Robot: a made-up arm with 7 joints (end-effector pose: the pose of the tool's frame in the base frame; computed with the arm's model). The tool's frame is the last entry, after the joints.
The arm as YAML. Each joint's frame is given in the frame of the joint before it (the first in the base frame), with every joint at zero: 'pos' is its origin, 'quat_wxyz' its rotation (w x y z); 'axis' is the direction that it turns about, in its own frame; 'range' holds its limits. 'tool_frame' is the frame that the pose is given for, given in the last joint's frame.
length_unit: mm
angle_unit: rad
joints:
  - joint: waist
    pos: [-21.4, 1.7, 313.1]
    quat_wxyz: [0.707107, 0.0, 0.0, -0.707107]
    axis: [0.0, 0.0, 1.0]
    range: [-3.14, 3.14]
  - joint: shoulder
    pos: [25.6, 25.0, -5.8]
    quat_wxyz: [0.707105, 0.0, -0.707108, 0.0]
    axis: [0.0, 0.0, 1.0]
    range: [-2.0, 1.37]
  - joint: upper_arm
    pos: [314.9, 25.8, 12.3]
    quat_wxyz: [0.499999, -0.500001, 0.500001, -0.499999]
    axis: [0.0, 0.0, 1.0]
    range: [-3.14, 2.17]
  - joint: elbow
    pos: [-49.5, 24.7, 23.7]
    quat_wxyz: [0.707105, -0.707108, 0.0, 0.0]
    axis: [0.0, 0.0, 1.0]
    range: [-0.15, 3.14]
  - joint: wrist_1
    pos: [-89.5, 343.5, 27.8]
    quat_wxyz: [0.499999, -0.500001, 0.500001, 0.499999]
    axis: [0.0, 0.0, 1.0]
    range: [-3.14, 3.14]
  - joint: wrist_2
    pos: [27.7, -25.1, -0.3]
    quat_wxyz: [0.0, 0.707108, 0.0, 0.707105]
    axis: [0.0, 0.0, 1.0]
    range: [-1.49, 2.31]
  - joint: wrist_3
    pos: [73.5, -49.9, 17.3]
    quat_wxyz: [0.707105, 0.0, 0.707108, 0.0]
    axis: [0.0, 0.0, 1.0]
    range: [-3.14, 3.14]
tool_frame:
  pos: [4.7, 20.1, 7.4]
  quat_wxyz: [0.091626, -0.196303, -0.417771, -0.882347]
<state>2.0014 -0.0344 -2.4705 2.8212 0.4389 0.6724 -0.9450</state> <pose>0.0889 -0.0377 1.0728 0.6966 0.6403 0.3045 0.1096</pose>
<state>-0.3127 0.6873 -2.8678 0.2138 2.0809 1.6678 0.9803</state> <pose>-0.2246 -0.0508 0.4968 0.0430 -0.0319 0.1935 -0.9796</pose>
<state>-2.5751 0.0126 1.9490 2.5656 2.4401 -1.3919 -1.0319</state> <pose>-0.0044 -0.2102 0.9407 0.1010 -0.6971 0.3895 -0.5934</pose>
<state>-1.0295 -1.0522 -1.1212 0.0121 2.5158 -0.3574 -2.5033</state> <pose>-0.1349 -0.1312 0.2484 0.2822 -0.9142 0.1947 -0.2161</pose>
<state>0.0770 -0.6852 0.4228 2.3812 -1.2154 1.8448 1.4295</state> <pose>-0.0907 -0.0165 0.9961 0.0433 -0.8775 0.0666 -0.4730</pose>
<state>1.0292 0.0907 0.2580 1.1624 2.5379 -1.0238 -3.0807</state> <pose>0.2629 0.3716 0.5244 0.4013 0.2088 0.8035 -0.3871</pose>
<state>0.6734 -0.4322 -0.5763 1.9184 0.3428 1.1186 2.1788</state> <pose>0.2594 -0.0630 0.9568 0.7919 -0.5508 0.0097 -0.2636</pose>
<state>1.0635 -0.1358 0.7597 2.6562 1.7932 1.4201 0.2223</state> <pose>-0.0923 0.0297 1.0605 0.3843 0.5765 -0.7208 0.0204</pose>
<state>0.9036 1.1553 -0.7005 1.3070 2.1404 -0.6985 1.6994</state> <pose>0.5765 0.1065 0.1998 0.2733 -0.5470 0.4135 -0.6746</pose>
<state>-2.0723 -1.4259 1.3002 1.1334 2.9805 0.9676 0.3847</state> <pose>0.4885 0.0131 0.5941 0.4503 -0.6564 -0.2000 -0.5713</pose>
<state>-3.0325 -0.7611 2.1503 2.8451 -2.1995 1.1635 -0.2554</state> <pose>0.4049 -0.0683 0.9339 0.5113 0.1785 -0.4853 -0.6865</pose>
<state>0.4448 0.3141 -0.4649 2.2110 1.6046 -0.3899 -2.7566</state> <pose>0.4924 -0.0336 0.8802 0.7377 0.5877 0.2883 -0.1651</pose>
